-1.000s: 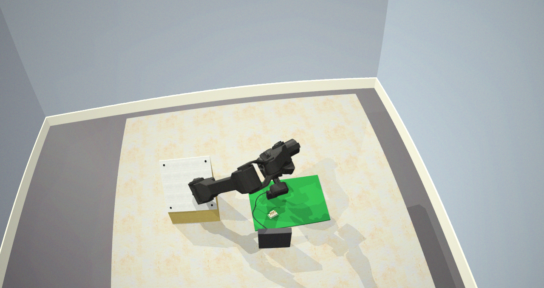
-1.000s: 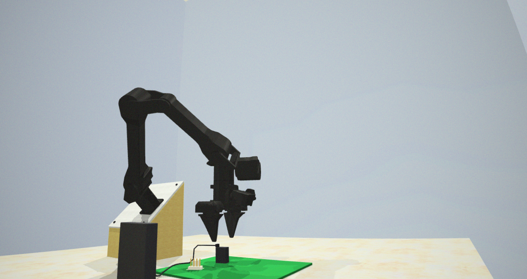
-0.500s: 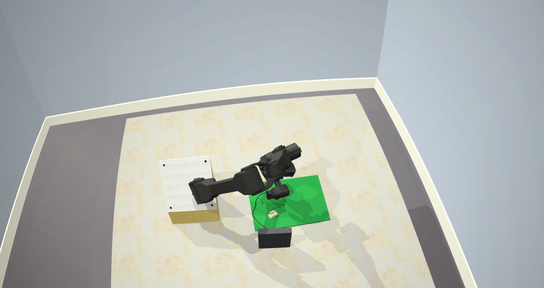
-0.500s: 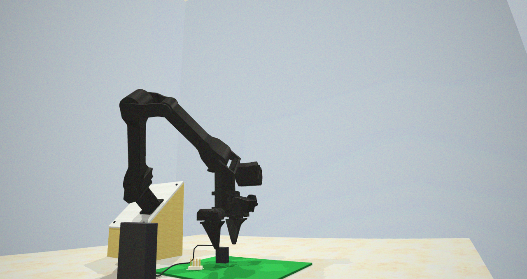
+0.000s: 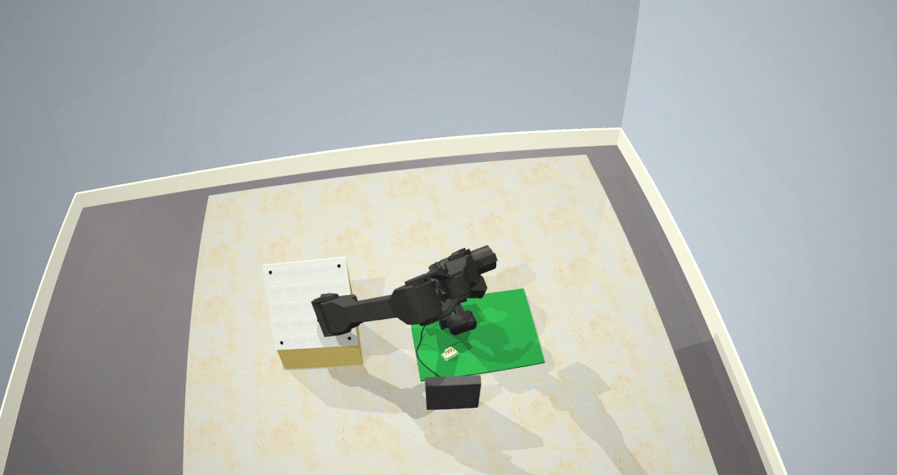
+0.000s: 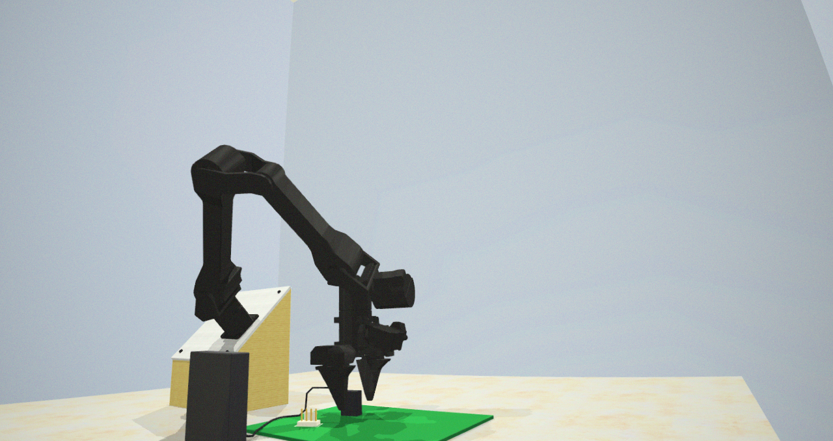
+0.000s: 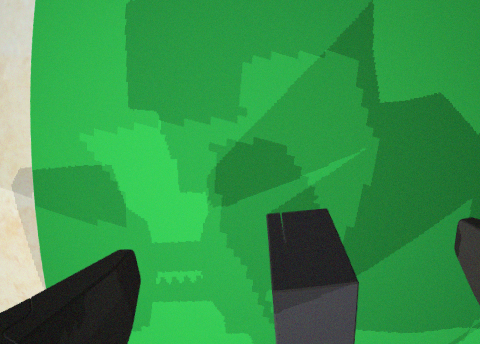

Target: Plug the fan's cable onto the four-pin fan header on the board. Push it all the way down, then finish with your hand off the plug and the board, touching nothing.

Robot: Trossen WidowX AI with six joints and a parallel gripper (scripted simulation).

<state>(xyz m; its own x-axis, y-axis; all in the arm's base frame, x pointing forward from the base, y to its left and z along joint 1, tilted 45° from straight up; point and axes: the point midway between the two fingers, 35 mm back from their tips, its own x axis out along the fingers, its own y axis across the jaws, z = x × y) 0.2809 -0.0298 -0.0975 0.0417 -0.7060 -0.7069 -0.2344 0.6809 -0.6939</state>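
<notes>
The white four-pin header is 90 mm to the right of my gripper tip, 20 mm below it and 10 mm behind it. Round my gripper tip: fan box (230 mm to the right, 40 mm above, 20 mm behind); then green board (60 mm ahead, 40 mm to the right, 30 mm below); then dark fan plug (10 mm behind).
</notes>
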